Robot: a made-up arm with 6 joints. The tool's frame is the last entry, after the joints. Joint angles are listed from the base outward.
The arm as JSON. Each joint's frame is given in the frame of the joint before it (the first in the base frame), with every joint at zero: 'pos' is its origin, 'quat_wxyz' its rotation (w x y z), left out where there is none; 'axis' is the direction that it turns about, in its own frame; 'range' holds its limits. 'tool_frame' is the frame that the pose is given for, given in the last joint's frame.
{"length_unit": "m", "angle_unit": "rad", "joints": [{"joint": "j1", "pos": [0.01, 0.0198, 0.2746], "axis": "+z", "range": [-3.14, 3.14]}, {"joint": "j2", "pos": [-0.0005, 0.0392, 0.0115], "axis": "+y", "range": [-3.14, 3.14]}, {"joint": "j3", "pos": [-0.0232, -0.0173, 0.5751], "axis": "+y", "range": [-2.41, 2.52]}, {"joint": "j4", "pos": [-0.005, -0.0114, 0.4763], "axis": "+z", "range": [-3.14, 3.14]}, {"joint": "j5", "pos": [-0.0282, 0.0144, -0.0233], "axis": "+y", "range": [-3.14, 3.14]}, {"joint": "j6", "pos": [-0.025, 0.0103, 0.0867], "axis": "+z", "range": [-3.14, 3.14]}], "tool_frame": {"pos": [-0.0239, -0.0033, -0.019], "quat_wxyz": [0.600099, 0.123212, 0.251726, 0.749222]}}
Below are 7 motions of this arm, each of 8 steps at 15 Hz.
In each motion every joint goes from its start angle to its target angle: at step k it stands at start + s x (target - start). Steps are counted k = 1, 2, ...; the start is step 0. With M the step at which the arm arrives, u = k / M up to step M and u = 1 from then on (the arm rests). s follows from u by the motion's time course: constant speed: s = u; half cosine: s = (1 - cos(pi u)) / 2; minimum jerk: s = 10 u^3 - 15 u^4 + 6 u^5.
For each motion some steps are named. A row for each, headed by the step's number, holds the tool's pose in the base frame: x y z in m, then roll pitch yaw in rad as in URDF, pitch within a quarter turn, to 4 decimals.
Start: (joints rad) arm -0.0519 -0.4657 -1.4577 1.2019 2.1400 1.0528
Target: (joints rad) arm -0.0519 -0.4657 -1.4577 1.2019 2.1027 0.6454
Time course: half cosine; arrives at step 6
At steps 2, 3, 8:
2: -0.6890 0.1130 0.6437 1.6346 0.4904 2.4944
3: -0.6910 0.1147 0.6421 1.6182 0.5836 2.4463
8: -0.6945 0.1178 0.6384 1.5591 0.7666 2.3299

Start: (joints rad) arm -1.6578 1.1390 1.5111 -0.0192 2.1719 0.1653
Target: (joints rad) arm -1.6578 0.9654 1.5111 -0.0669 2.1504 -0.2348
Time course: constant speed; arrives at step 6
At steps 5, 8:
5: -0.0182 -0.6791 0.2209 -1.0800 0.1136 -0.1624
8: -0.0172 -0.6808 0.2408 -1.1046 0.0499 -0.1534

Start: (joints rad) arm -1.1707 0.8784 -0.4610 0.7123 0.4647 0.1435
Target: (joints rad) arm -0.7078 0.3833 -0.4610 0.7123 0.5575 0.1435
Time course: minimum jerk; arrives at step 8
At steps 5, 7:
5: 0.1804 -0.1669 1.3342 1.0721 -0.1464 1.8482
7: 0.1006 -0.0559 1.3583 1.0376 -0.0406 1.9713

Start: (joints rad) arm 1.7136 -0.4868 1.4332 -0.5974 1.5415 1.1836
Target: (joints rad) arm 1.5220 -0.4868 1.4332 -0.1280 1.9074 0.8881
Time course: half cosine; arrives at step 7
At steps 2, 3, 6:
2: 0.0051 0.1398 1.0402 3.0649 -0.5878 1.9219
3: 0.0067 0.1388 1.0350 -3.1137 -0.5158 1.9026
6: 0.0073 0.1340 1.0219 -2.8361 -0.3454 1.9345

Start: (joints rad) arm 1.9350 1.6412 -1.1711 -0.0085 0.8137 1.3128
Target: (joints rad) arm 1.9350 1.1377 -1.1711 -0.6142 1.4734 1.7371
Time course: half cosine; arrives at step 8
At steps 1, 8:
1: -0.2853 0.7634 0.7472 0.5628 -1.1718 -1.2369
8: -0.1670 0.5114 1.0264 -0.5168 -1.0698 -0.7475

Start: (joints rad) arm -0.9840 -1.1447 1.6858 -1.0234 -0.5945 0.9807
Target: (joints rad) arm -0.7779 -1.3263 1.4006 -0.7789 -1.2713 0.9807
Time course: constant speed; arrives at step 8
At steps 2, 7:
2: -0.1529 0.3986 0.9380 0.7760 0.6927 1.1360
7: -0.3267 0.4960 0.8669 0.0359 1.1541 0.8945

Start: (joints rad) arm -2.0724 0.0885 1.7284 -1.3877 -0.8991 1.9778
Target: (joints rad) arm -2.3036 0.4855 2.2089 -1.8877 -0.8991 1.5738
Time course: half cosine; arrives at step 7
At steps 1, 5, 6, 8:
1: -0.1528 -0.4712 0.7365 2.0622 -0.9643 0.4936
5: -0.2105 -0.4073 0.4205 3.1116 -0.8954 -0.1992
6: -0.2065 -0.3788 0.3774 -3.0262 -0.8920 -0.2499
8: -0.2041 -0.3679 0.3635 -2.9766 -0.8936 -0.2647

